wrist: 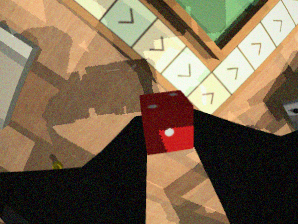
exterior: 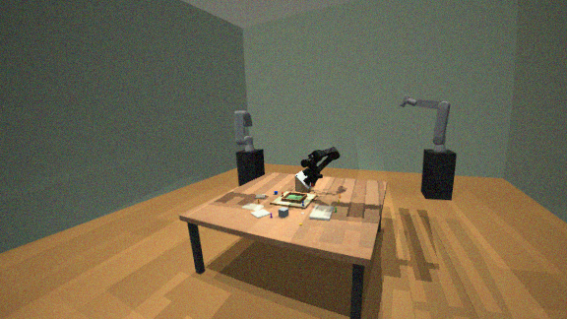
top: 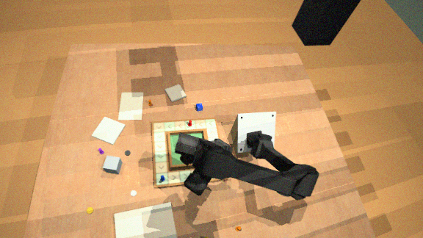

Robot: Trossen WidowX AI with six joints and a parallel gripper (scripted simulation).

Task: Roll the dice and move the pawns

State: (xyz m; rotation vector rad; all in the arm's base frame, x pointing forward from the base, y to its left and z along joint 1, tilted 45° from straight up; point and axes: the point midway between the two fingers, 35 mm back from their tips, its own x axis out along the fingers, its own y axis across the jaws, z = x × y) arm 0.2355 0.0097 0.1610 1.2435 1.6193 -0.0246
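Now: gripper tip 60 mm past the blue die, 340 mm to the left of it and 110 mm above it. The rest, counted from my gripper tip: red pawn 260 mm to the right, 100 mm below; blue pawn 140 mm ahead, 40 mm to the right, 100 mm below; red die right at my gripper tip.
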